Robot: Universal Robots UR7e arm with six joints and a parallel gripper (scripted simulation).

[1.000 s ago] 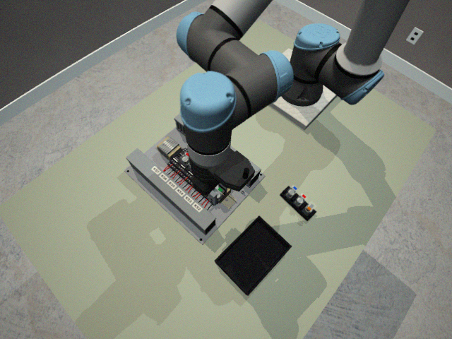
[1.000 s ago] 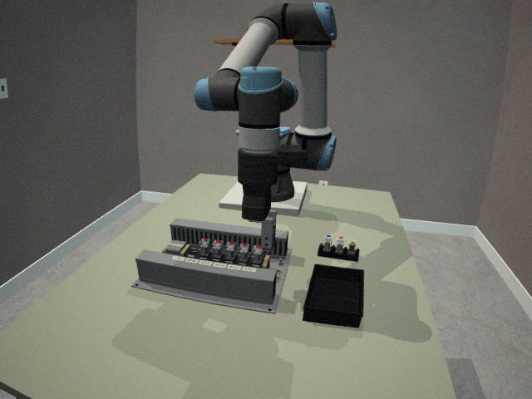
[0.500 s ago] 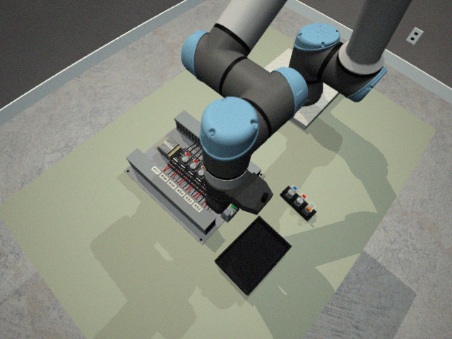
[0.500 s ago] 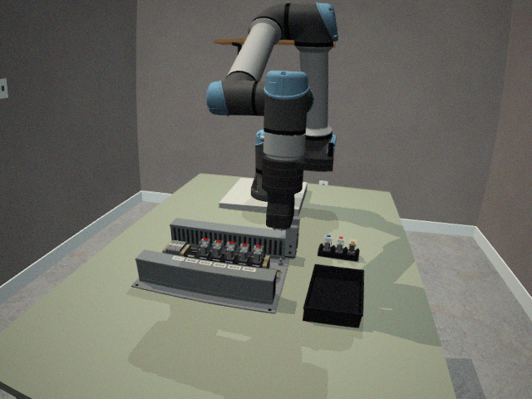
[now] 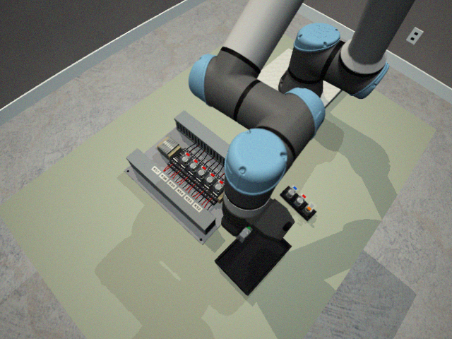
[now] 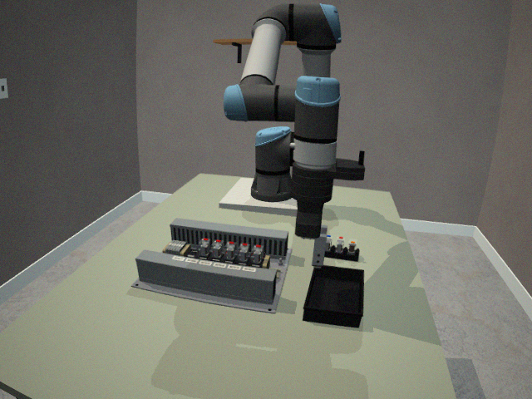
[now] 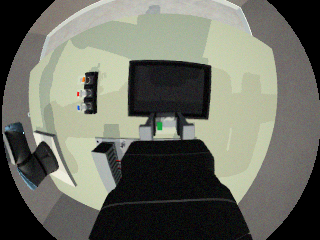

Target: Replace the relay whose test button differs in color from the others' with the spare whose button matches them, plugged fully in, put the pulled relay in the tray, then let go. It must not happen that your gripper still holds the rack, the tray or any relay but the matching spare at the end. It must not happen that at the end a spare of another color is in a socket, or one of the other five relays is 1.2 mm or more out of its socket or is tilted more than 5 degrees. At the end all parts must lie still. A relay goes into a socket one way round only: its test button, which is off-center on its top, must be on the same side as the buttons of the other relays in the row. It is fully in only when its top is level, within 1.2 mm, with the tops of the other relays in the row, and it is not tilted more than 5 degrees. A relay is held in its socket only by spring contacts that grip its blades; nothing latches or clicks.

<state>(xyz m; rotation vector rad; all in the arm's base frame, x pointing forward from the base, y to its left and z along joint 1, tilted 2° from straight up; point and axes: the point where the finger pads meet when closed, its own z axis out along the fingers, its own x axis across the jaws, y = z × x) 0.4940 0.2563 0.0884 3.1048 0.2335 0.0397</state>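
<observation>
Now: the black tray 90 mm below my hand and 50 mm to the left of it. The rest, counted from my hand: green-button relay (10 mm below); blue-button relay (190 mm behind, 80 mm below, 10 mm to the right); black spare holder (190 mm behind, 100 mm below, 20 mm to the left).
</observation>
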